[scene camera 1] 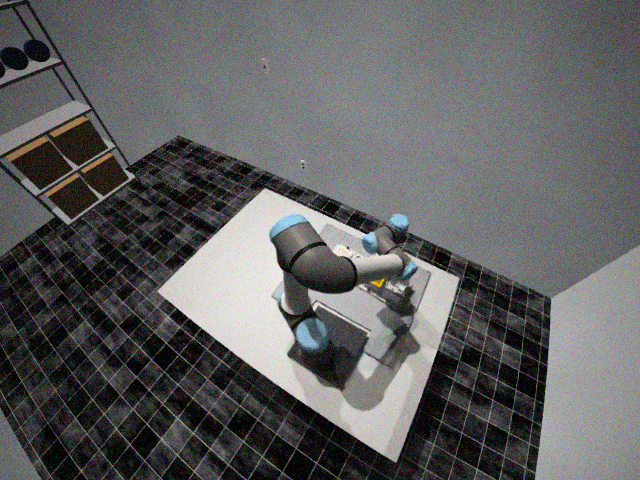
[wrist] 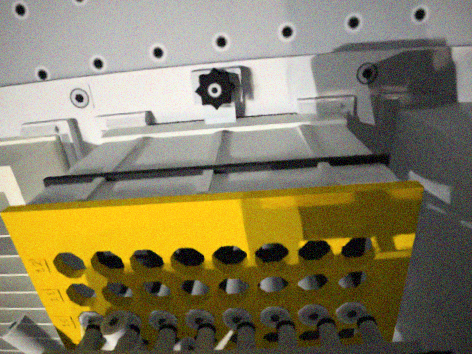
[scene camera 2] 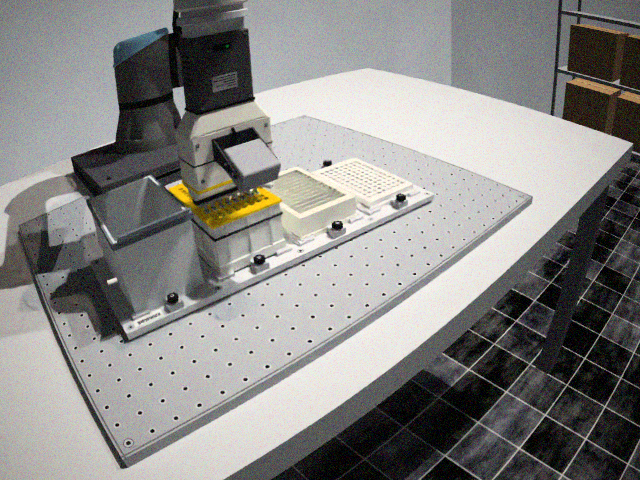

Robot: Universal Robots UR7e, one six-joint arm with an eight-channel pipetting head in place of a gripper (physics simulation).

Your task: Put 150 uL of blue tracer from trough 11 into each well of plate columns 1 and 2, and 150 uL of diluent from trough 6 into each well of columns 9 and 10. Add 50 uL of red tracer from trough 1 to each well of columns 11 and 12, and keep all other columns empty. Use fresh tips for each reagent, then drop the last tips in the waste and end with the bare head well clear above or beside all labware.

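Observation:
My eight-channel head (scene camera 2: 222, 197) (wrist: 230, 327) is low over the yellow-topped tip rack (scene camera 2: 222, 216) (wrist: 150, 220). Its nozzles look bare, their ends at the row of tips marked 10. These tips (wrist: 312, 316) sit in the rack; rows 11 and 12 are empty holes. Several pale loose tips (wrist: 22, 332) lie tilted at the rack's lower left in the wrist view. The trough reservoir (scene camera 2: 310, 192) stands beside the rack and the well plate (scene camera 2: 382, 198) beyond it; their liquids cannot be made out. The waste bin (scene camera 2: 149, 258) stands on the rack's other side.
A white rail (scene camera 2: 305, 251) with black knobs (scene camera 2: 337, 225) (wrist: 215, 90) carries the labware on the perforated board (scene camera 2: 258, 351) (wrist: 125, 30). The arm (scene camera 1: 320, 268) reaches across from its base on the white table (scene camera 1: 222, 268). A shelf rack (scene camera 1: 82, 98) stands far off.

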